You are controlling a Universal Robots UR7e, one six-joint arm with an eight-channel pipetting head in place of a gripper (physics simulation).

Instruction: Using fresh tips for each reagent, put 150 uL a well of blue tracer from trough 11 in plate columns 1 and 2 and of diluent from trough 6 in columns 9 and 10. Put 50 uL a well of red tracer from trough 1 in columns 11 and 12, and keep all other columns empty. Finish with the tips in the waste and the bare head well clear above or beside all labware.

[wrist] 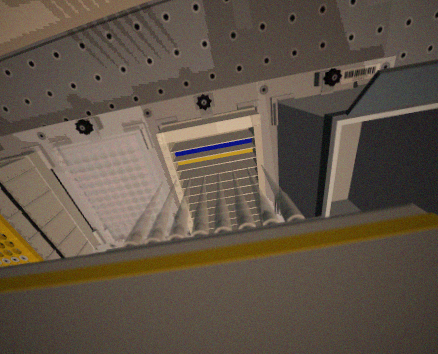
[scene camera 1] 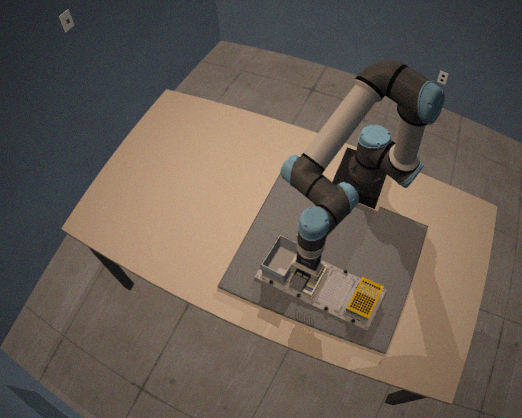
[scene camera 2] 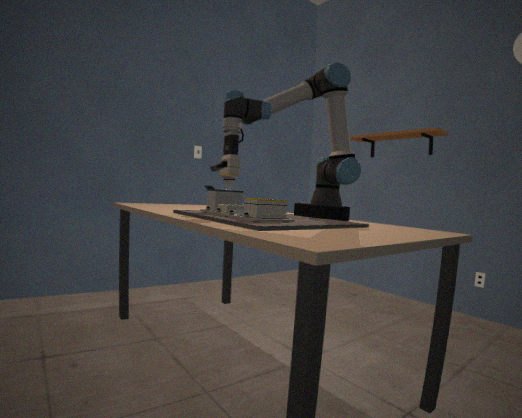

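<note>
My pipetting head (scene camera 1: pixel 306 272) (scene camera 2: pixel 229 181) (wrist: pixel 217 202) carries a row of long clear tips. In the wrist view the tips reach down over the cream reservoir (wrist: pixel 205 126), with their ends apparently above it; their fill cannot be told. A blue trough (wrist: pixel 213 147) and a yellow trough (wrist: pixel 215 156) show near its far end; the near troughs are behind the tips. The clear well plate (scene camera 1: pixel 336 292) (wrist: pixel 112 185) lies beside the reservoir; its well contents cannot be told. The yellow tip rack (scene camera 1: pixel 366 298) (scene camera 2: pixel 266 200) (wrist: pixel 12 247) has many dark empty holes and some pale tips.
The grey waste bin (scene camera 1: pixel 272 275) (scene camera 2: pixel 225 200) (wrist: pixel 305 155) stands beside the reservoir, opposite the plate, with walls taller than the reservoir. Black knobs (wrist: pixel 203 102) (wrist: pixel 84 127) line the carrier's edge. A dark mat (scene camera 1: pixel 390 240) lies under the carrier; the arm's base stands behind.
</note>
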